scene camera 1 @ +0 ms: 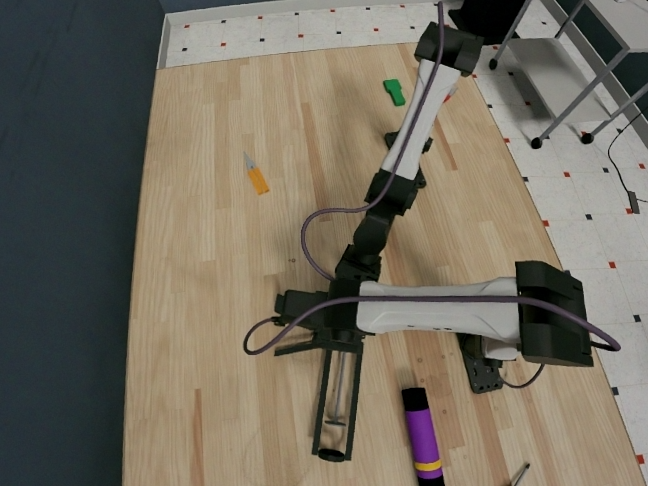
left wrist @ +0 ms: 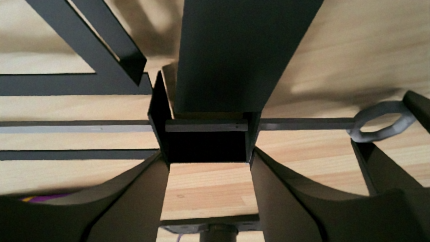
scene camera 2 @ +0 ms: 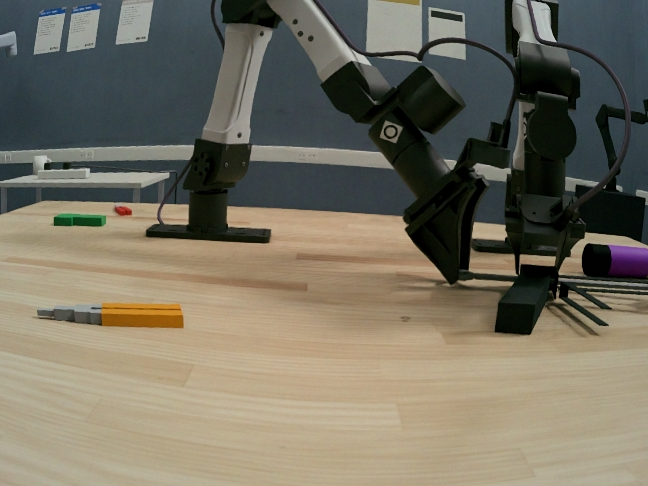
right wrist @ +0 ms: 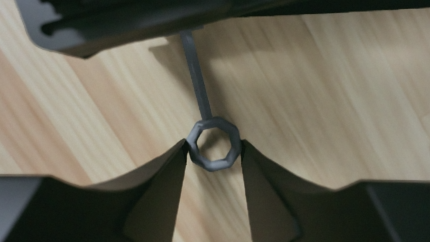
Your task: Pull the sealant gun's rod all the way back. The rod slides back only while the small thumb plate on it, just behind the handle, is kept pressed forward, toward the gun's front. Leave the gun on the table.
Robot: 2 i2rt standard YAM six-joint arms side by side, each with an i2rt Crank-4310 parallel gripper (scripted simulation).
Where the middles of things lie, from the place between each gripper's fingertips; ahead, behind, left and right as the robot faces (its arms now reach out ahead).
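I can see the grey rod (right wrist: 208, 121), and my left gripper is 3 cm short of it, 2 cm to the right of it and 1 cm above it. The orange-handled knife (scene camera 2: 108, 314) is 18 cm ahead of my left hand, 50 cm to the right of it and 2 cm below it.
My right hand (scene camera 2: 460, 279), for its part, is 5 cm short of the grey rod and 13 cm to the right of it. Counted from my right hand, the orange-handled knife is 20 cm ahead, 39 cm to the right and 1 cm below.
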